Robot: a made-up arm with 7 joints. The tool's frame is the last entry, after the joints. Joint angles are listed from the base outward. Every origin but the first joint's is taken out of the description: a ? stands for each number. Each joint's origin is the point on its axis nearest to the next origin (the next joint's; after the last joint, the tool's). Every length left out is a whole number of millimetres.
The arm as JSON. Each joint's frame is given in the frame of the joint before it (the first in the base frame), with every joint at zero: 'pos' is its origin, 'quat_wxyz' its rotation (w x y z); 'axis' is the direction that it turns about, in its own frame. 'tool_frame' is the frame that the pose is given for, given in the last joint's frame.
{
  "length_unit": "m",
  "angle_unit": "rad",
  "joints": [
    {
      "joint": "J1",
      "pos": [
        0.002,
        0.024,
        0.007
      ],
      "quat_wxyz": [
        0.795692,
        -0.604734,
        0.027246,
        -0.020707
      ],
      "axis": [
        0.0,
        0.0,
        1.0
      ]
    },
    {
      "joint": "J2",
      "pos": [
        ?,
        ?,
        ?
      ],
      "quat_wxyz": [
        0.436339,
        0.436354,
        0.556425,
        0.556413
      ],
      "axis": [
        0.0,
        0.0,
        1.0
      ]
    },
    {
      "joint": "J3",
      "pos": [
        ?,
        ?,
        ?
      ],
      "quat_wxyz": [
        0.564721,
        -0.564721,
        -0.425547,
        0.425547
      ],
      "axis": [
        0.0,
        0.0,
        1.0
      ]
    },
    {
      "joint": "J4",
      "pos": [
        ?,
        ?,
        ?
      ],
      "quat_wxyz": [
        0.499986,
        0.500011,
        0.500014,
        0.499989
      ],
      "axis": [
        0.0,
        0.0,
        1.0
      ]
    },
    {
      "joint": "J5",
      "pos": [
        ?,
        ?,
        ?
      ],
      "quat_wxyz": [
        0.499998,
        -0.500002,
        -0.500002,
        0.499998
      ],
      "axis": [
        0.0,
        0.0,
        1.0
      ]
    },
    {
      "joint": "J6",
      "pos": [
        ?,
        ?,
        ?
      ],
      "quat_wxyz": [
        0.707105,
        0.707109,
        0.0,
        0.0
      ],
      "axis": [
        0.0,
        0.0,
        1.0
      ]
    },
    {
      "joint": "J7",
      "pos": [
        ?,
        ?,
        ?
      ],
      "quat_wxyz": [
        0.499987,
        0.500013,
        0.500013,
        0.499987
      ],
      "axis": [
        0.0,
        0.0,
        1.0
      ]
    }
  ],
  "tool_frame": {
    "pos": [
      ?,
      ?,
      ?
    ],
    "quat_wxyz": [
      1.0,
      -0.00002,
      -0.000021,
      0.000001
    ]
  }
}
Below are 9 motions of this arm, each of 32 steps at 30 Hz.
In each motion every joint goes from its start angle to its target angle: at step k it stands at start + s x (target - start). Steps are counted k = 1, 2, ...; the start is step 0. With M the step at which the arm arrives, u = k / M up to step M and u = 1 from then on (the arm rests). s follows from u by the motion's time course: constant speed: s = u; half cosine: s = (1 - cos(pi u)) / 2; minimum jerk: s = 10 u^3 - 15 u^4 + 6 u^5.
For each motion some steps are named. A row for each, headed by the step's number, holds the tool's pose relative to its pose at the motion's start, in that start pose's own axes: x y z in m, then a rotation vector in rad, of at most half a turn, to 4 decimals.
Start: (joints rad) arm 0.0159 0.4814 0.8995 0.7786 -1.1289 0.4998 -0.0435
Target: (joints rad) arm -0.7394 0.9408 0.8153 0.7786 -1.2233 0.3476 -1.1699
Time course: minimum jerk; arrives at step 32
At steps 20, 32:
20: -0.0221 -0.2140 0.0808 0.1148 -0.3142 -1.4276
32: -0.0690 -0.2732 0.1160 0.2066 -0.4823 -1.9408

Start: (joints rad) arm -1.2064 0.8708 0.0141 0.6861 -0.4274 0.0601 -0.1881
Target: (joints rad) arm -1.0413 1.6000 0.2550 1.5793 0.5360 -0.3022 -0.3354
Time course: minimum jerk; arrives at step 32
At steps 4, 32:
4: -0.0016 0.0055 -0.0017 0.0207 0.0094 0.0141
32: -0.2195 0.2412 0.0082 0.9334 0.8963 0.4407

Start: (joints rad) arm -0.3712 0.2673 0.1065 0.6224 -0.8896 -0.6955 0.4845
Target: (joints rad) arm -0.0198 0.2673 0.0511 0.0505 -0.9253 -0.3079 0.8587
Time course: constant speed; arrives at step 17
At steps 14, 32:
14: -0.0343 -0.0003 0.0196 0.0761 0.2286 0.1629
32: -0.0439 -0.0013 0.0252 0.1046 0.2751 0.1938

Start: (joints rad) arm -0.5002 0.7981 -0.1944 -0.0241 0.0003 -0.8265 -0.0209
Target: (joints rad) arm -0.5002 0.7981 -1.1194 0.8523 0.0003 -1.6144 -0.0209
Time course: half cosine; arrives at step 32
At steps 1, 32:
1: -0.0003 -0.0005 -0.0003 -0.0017 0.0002 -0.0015
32: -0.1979 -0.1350 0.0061 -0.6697 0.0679 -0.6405

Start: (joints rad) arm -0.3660 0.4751 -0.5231 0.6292 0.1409 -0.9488 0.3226
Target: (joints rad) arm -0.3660 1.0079 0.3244 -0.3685 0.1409 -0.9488 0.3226
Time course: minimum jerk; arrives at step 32
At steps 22, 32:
22: 0.0575 0.1831 0.1926 0.6443 -0.8245 0.2748
32: 0.0517 0.1881 0.2517 0.8163 -1.0322 0.2370

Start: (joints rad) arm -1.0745 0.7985 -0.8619 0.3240 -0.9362 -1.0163 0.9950
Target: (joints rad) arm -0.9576 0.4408 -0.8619 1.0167 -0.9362 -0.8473 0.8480
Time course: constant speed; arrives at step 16
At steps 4, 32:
4: -0.0071 0.0246 -0.0266 0.1379 0.0631 0.0584
32: -0.0624 0.1045 -0.0847 0.5525 0.3292 0.1950

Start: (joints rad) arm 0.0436 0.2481 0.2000 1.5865 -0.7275 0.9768 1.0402
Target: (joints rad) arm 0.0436 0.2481 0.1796 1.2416 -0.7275 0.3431 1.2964
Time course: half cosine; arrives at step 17
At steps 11, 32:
11: -0.0549 0.0152 0.0482 -0.5277 -0.3866 0.0643
32: -0.0800 0.0259 0.0607 -0.7506 -0.4965 0.0628

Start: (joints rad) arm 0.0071 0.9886 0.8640 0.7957 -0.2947 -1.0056 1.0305
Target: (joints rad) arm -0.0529 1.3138 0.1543 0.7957 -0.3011 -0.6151 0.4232
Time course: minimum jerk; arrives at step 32
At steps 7, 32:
7: -0.0031 -0.0085 0.0001 0.0139 0.0094 -0.0976
32: -0.0457 -0.0688 -0.0016 0.3606 0.0519 -1.2905

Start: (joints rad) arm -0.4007 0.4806 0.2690 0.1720 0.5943 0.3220 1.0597
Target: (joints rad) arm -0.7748 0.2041 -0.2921 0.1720 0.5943 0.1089 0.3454
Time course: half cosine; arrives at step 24
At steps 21, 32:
21: -0.1026 0.0165 0.2005 -0.6435 -0.5522 -0.9293
32: -0.1067 0.0204 0.2078 -0.6630 -0.5887 -0.9596

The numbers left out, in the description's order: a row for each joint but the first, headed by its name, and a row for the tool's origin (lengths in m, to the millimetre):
J2: -0.002 0.009 0.0
J3: 0.154 -0.038 0.0
J4: 0.003 -0.011 0.0
J5: -0.192 -0.016 0.0
J6: 0.0 0.0 0.0
J7: 0.0 0.051 0.0
tool: 0.0 0.0 0.0

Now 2 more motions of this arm.
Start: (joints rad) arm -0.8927 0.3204 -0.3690 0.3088 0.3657 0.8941 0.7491
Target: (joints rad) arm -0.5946 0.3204 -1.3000 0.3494 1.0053 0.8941 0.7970
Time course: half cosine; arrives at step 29
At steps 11, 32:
11: -0.0580 -0.0394 -0.0160 0.2539 -0.3071 0.0149
32: -0.2086 -0.0785 -0.0842 0.5145 -1.0987 -0.0094

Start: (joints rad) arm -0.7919 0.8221 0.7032 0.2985 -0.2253 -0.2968 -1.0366
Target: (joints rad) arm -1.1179 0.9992 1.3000 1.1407 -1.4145 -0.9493 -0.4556
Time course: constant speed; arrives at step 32
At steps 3, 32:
3: -0.0163 0.0109 -0.0040 -0.0296 -0.1088 0.1725
32: -0.1424 -0.0152 -0.0816 -0.4351 -1.1090 2.2131

